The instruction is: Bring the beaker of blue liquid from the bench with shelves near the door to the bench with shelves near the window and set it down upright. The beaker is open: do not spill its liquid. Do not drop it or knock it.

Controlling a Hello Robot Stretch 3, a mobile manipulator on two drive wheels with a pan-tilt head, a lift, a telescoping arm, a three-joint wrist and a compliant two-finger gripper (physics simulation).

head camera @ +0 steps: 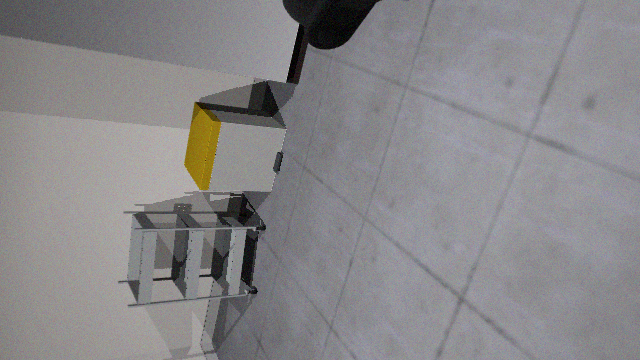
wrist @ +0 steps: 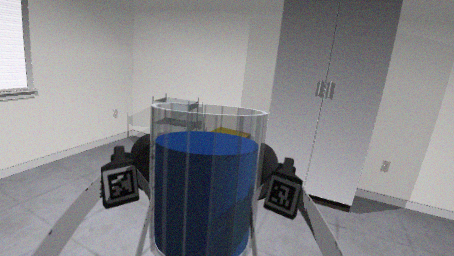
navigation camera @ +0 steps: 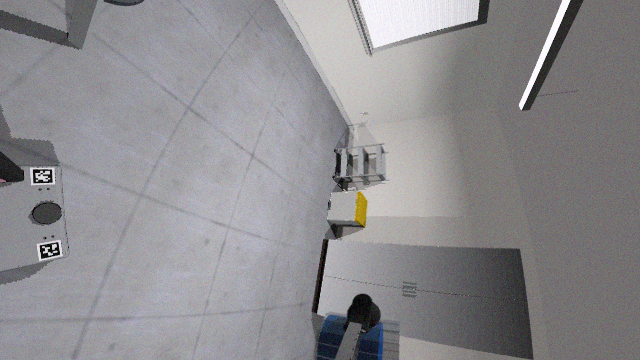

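Observation:
The beaker of blue liquid [navigation camera: 331,336] [wrist: 205,200] is upright between the two fingertips of my gripper [navigation camera: 361,320] [wrist: 204,157], which is shut on it. In the wrist view the liquid surface looks close to level and lies below the open rim. The beaker's bottom is cut off by the lower edge of that view. In the head view a dark rubber fingertip [head camera: 332,25] shows at the top edge, and the beaker does not show. Neither bench can be made out for certain; part of a grey structure [navigation camera: 82,22] shows at the navigation view's upper left.
A tall grey cabinet [head camera: 225,40] [navigation camera: 425,270] [wrist: 300,100] stands against the wall. Beside it are a white bin with a yellow top [head camera: 245,155] [navigation camera: 342,207] and a wheeled shelf cart [head camera: 194,260] [navigation camera: 382,162]. A window [navigation camera: 425,20] [wrist: 10,45] is on the adjoining wall. My base [navigation camera: 25,200] shows at left.

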